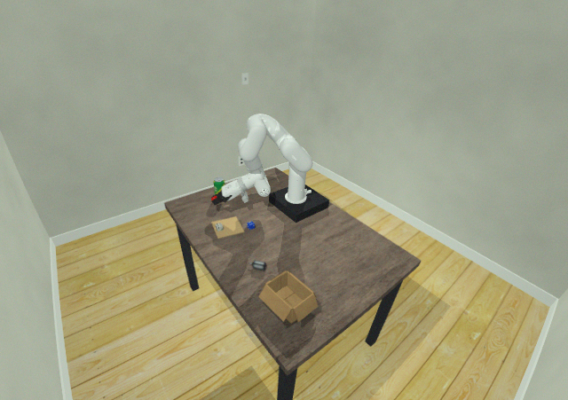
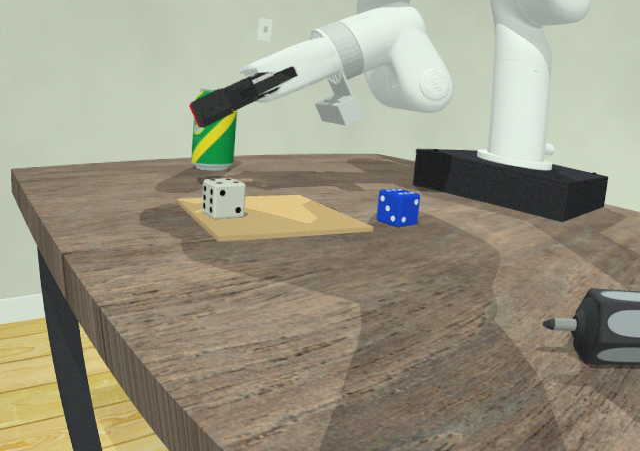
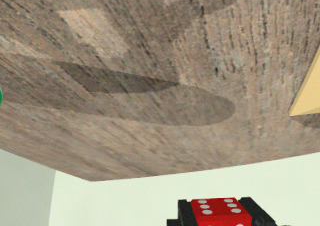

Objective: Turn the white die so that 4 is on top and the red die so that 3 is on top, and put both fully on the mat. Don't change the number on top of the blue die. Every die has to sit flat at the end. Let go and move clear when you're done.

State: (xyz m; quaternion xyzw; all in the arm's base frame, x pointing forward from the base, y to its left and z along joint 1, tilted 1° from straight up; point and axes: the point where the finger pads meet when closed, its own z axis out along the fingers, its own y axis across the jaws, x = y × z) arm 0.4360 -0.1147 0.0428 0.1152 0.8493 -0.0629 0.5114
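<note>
Now: hand 140 mm to the right of the tan mat, 90 mm above it and 10 mm past it. Round my hand: red die (10 mm ahead); then green can (160 mm to the right, 70 mm behind, 30 mm below); then white die (140 mm to the left, 80 mm below, 30 mm ahead).
</note>
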